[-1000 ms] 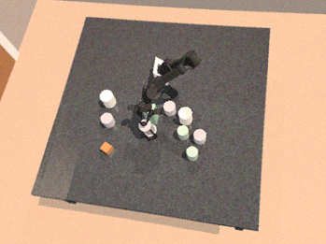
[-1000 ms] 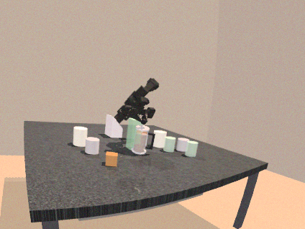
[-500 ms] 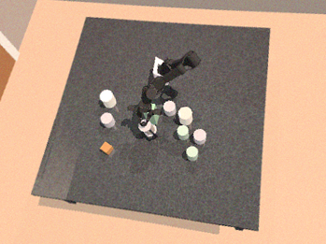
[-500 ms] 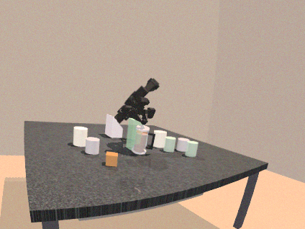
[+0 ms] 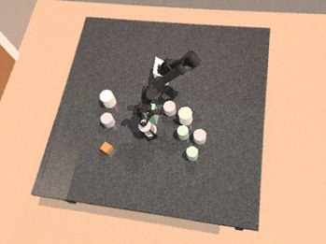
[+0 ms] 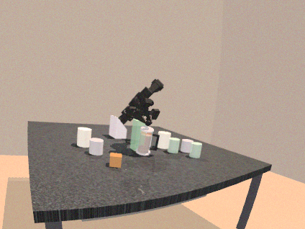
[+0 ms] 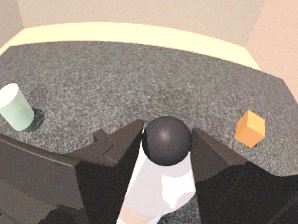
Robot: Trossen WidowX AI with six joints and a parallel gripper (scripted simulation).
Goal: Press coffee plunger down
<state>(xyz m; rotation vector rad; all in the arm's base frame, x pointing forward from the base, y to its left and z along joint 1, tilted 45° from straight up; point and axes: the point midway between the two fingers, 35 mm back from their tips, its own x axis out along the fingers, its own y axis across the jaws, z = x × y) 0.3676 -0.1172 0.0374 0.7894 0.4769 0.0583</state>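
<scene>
Now: the coffee press 1 cm behind my gripper tip, 2 cm to the left of it and 9 cm below it. The rest, counted from my gripper tip: tall pale green block: 11 cm behind, 2 cm to the left, 9 cm below; then orange cube: 10 cm ahead, 23 cm to the right, 15 cm below.
</scene>
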